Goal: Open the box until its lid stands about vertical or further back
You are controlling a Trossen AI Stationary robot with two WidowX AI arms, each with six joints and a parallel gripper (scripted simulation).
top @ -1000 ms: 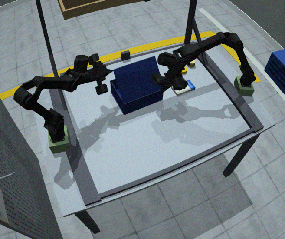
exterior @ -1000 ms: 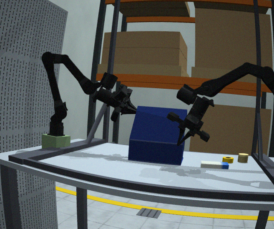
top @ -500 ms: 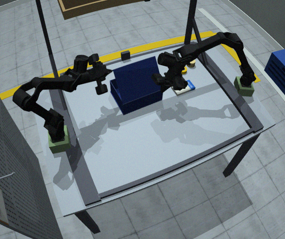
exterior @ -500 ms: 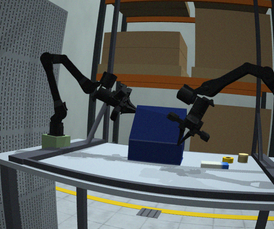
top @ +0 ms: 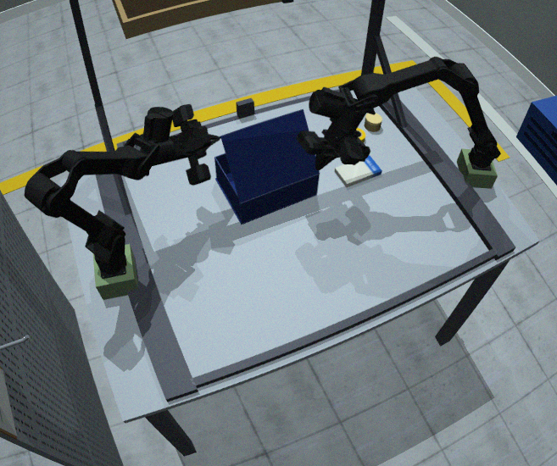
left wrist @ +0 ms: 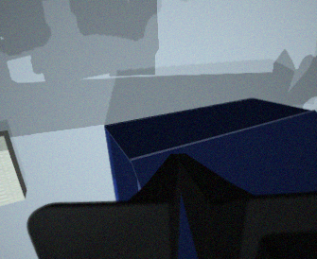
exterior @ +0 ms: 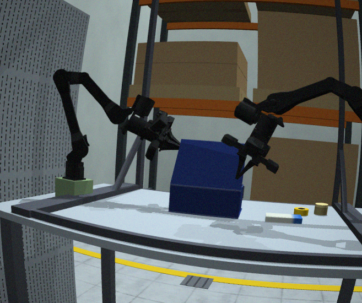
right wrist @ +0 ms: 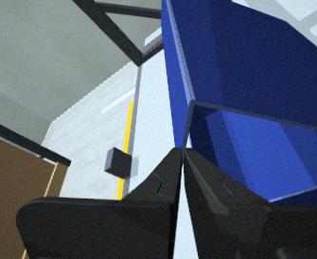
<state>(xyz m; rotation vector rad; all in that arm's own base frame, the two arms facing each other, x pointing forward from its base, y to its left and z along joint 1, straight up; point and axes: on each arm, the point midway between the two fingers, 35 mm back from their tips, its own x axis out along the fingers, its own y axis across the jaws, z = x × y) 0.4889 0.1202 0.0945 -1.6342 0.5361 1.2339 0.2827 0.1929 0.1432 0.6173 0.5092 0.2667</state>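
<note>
Right now my left hand is 12 cm to the left of the lid flap, 12 cm past it and 5 cm below it. Round my left hand: yellow ring (20 cm to the left, 18 cm behind, 14 cm below); tan cylinder (28 cm to the left, 21 cm behind, 13 cm below).
My right gripper is now 20 mm past the lid flap and 140 mm to the right of it. From my right hand the other things lie so: yellow ring (70 mm behind, 460 mm to the left, 200 mm below); tan cylinder (110 mm behind, 540 mm to the left, 180 mm below).
</note>
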